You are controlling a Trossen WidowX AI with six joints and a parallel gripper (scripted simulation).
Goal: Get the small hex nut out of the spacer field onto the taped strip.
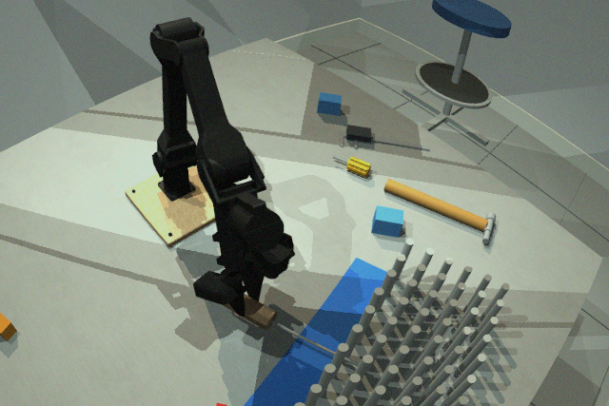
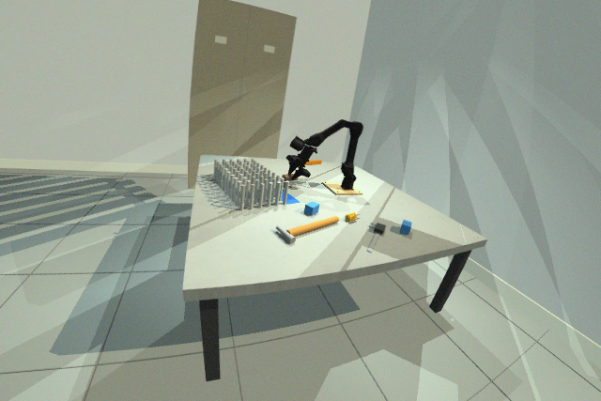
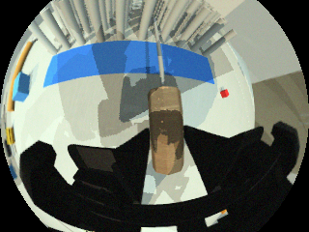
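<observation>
My gripper tip is 110 mm short of the blue taped strip, 80 mm to the right of it and 40 mm above it. Round my gripper tip: yellow-handled screwdriver (160 mm behind, 440 mm to the left, 20 mm below); then small red cube (120 mm ahead, 160 mm to the right, 30 mm below); then hex nut (280 mm ahead, 80 mm to the left, 30 mm below).
</observation>
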